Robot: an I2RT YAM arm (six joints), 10 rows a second.
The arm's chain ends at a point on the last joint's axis. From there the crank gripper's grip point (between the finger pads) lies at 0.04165 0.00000 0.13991 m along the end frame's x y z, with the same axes.
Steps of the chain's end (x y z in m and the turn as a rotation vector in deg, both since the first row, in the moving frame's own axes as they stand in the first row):
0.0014, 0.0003, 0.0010, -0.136, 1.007, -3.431
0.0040, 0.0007, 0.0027, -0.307, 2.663, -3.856
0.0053, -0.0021, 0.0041, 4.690, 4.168, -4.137
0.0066, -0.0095, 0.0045, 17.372, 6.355, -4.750
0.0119, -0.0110, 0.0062, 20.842, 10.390, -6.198
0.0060, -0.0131, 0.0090, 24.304, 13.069, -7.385
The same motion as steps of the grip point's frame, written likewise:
0.0038, -0.0019, 0.0002, -0.136, 1.007, -3.431
0.0104, -0.0016, 0.0006, -0.307, 2.663, -3.856
0.0148, -0.0168, 0.0001, 4.690, 4.168, -4.137
0.0197, -0.0545, -0.0078, 17.372, 6.355, -4.750
0.0329, -0.0648, -0.0133, 20.842, 10.390, -6.198
0.0315, -0.0752, -0.0171, 24.304, 13.069, -7.385

